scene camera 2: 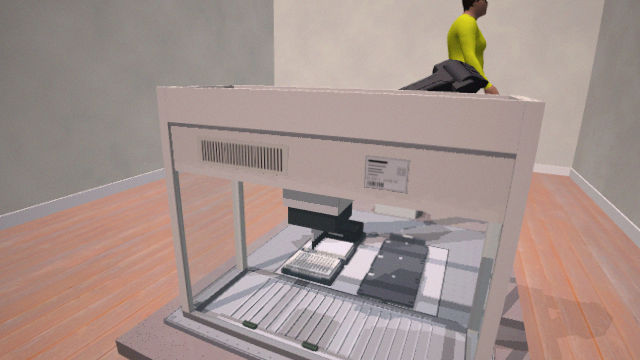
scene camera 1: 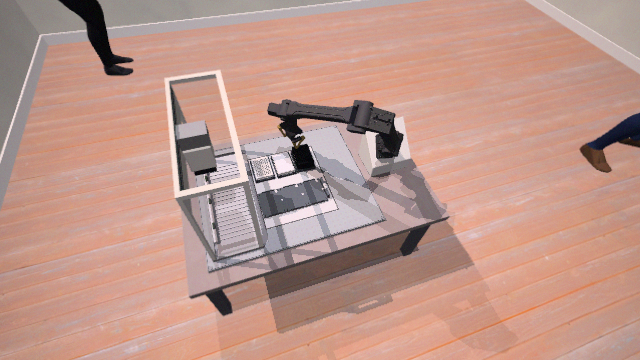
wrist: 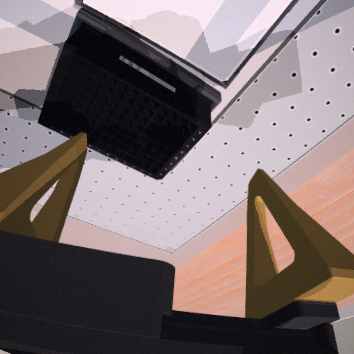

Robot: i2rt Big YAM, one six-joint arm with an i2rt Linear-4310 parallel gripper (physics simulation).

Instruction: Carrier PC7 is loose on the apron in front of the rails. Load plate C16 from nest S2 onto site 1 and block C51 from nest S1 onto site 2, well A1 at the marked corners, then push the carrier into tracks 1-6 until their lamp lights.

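Frame: origin at the arm's base, x ahead, y right, z down, level; metres.
Seen in the pictures: gripper, fingertip midpoint: point(scene camera 1: 291, 142) point(wrist: 172, 158); arm's base, origin of the base link: point(scene camera 1: 383, 146).
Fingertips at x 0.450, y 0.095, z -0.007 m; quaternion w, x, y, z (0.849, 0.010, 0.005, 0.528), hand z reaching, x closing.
Offsets run from my fingertips to a thing's top centre. Level surfaces: height alone.
My gripper point(scene camera 1: 291, 142) point(wrist: 172, 158) is open and empty, above and beside a tall black block {dy -0.019, dx -0.055, dz +0.072 m} point(scene camera 1: 302, 159) point(scene camera 2: 352, 230) point(wrist: 130, 115) at the robot end of the nest row. In the wrist view the block lies beyond the fingertips, towards the left finger. A white plate point(scene camera 1: 283, 164) point(scene camera 2: 335, 247) sits in the middle nest, and a plate with many wells point(scene camera 1: 262, 169) point(scene camera 2: 312, 266) sits in the nest nearest the rails. The dark flat carrier {dy -0.241, dx +0.030, dz +0.096 m} point(scene camera 1: 295, 197) point(scene camera 2: 395, 272) lies in front of the grooved tracks point(scene camera 1: 235, 215) point(scene camera 2: 300, 310). Nest and plate labels are unreadable. The gripper is hidden in scene camera 2.
A tall pale frame point(scene camera 1: 231, 125) point(scene camera 2: 325, 110) stands over the tracks. A grey box unit point(scene camera 1: 201, 158) point(scene camera 2: 320, 205) hangs inside it. The perforated mat {dz +0.126 m} point(scene camera 1: 355, 205) point(wrist: 150, 205) lies under the nests and carrier. The arm's pale base block point(scene camera 1: 379, 166) stands at the table's far end.
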